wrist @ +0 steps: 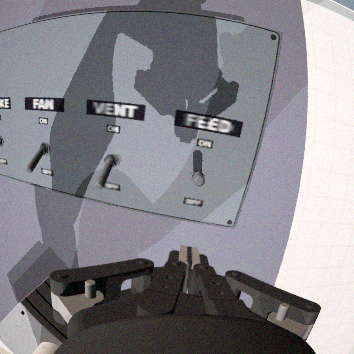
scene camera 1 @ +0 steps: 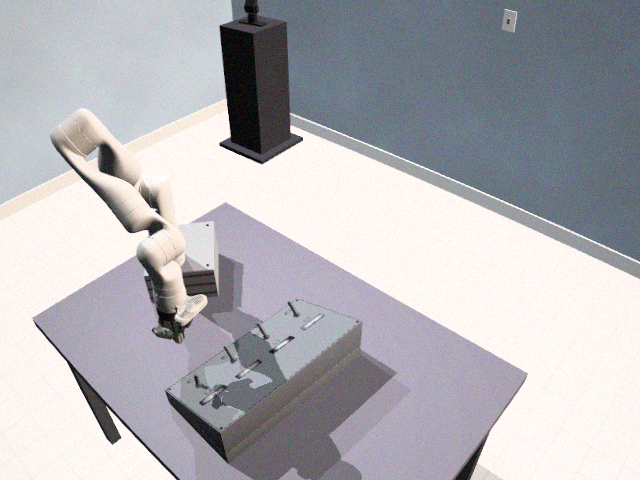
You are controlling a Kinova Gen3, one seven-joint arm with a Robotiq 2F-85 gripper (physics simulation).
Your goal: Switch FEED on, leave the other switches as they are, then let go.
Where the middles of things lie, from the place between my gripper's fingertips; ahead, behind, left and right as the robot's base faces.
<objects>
My hand is 17 cm to the right of the switch panel [scene camera 1: 238, 401], 15 cm above it and 13 cm short of it.
</objects>
